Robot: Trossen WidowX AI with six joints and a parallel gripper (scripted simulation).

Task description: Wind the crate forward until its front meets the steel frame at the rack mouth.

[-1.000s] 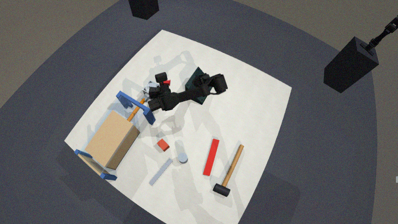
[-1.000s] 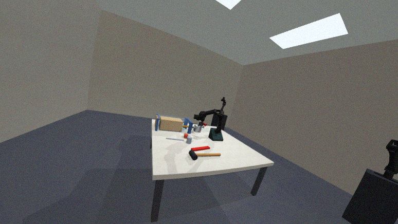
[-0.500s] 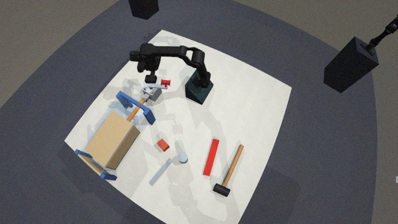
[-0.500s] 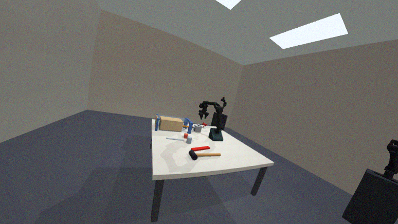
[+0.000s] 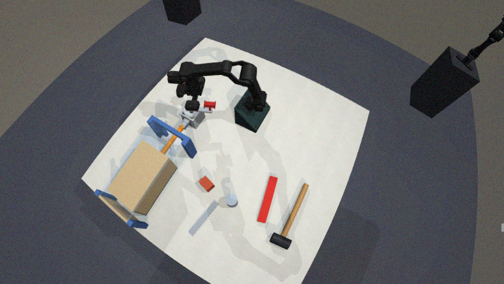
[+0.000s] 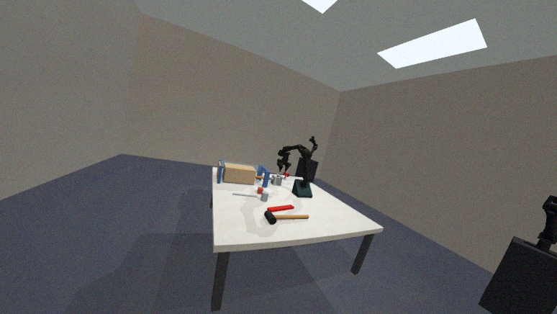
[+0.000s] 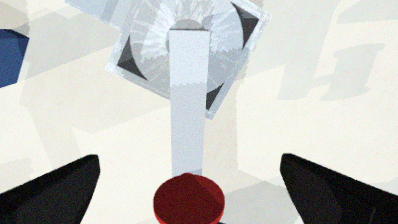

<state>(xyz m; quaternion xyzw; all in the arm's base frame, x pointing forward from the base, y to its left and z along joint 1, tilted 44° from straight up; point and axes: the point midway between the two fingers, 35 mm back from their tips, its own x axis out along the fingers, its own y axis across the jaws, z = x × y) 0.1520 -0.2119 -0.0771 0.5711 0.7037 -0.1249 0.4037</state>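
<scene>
The winch handle is 10 mm to the left of my gripper tip and 50 mm below it. The rest, counted from my gripper tip: grey winch (10 mm ahead, 60 mm to the right, 130 mm below); then blue frame post (180 mm ahead, 50 mm to the right, 60 mm below); then red knob (20 mm behind, 50 mm to the left, 30 mm below).
</scene>
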